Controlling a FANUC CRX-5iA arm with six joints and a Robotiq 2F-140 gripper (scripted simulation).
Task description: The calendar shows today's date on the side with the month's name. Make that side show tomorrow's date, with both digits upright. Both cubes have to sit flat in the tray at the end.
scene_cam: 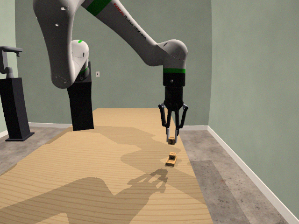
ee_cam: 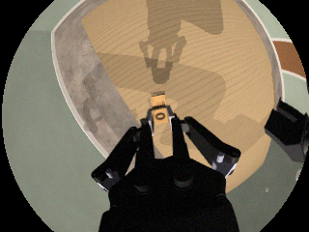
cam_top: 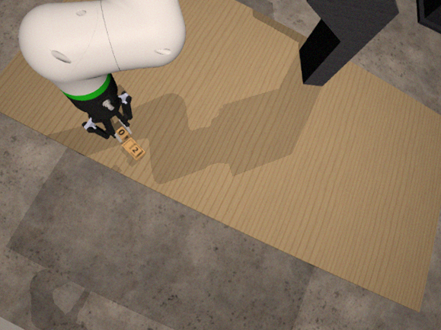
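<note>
The wooden tray is 140 mm below my hand, 10 mm to the left of it and 10 mm ahead of it.
</note>
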